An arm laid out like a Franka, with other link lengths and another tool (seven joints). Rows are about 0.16 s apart.
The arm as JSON. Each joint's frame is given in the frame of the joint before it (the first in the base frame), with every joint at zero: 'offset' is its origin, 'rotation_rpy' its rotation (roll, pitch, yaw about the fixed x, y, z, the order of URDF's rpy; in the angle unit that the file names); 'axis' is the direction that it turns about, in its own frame. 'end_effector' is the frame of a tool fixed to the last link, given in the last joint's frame.
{
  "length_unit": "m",
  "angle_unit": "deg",
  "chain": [
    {
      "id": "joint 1",
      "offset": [
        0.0,
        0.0,
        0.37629
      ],
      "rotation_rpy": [
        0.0,
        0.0,
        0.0
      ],
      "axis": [
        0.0,
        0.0,
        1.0
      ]
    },
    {
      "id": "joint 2",
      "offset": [
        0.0,
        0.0,
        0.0
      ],
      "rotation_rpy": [
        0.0,
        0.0,
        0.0
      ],
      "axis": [
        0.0,
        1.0,
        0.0
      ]
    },
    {
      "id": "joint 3",
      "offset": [
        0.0,
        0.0,
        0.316
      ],
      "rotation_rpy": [
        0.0,
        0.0,
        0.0
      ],
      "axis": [
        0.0,
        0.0,
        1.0
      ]
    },
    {
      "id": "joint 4",
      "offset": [
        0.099,
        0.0,
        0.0
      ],
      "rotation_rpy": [
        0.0,
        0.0,
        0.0
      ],
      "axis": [
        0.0,
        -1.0,
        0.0
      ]
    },
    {
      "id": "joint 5",
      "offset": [
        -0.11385,
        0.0,
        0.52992
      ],
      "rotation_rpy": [
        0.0,
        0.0,
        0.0
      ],
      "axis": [
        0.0,
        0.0,
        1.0
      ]
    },
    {
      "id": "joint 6",
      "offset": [
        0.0,
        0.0,
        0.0
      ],
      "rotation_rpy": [
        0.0,
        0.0,
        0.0
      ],
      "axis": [
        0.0,
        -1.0,
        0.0
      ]
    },
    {
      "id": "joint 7",
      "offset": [
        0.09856,
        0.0,
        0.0
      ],
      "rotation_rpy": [
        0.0,
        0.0,
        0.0
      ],
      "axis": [
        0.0,
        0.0,
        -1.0
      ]
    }
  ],
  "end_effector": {
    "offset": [
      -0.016,
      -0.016,
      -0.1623
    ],
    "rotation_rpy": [
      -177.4,
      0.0,
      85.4
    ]
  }
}
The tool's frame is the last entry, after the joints.
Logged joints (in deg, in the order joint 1, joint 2, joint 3, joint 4, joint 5, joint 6, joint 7), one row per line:
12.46 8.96 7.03 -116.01 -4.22 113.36 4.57
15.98 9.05 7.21 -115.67 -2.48 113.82 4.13
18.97 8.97 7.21 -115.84 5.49 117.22 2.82
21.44 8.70 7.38 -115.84 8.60 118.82 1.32
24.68 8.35 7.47 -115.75 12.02 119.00 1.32
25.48 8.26 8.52 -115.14 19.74 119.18 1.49
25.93 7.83 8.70 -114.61 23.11 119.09 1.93
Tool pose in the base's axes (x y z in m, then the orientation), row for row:
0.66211 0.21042 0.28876 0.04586 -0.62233 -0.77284 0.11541
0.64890 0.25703 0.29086 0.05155 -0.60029 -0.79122 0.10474
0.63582 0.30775 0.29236 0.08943 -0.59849 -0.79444 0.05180
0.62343 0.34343 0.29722 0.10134 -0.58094 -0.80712 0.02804
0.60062 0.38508 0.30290 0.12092 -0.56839 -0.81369 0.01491
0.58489 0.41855 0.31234 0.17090 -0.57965 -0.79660 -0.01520
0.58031 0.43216 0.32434 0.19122 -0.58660 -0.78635 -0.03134
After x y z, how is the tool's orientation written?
As a quaternion, w x y z.
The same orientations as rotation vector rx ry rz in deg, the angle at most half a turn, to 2 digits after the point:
-108.86 -135.19 20.19
-104.64 -137.93 18.26
-102.00 -135.39 8.83
-98.32 -136.60 4.75
-95.11 -136.16 2.49
-94.32 -129.62 -2.47
-94.40 -126.54 -5.04

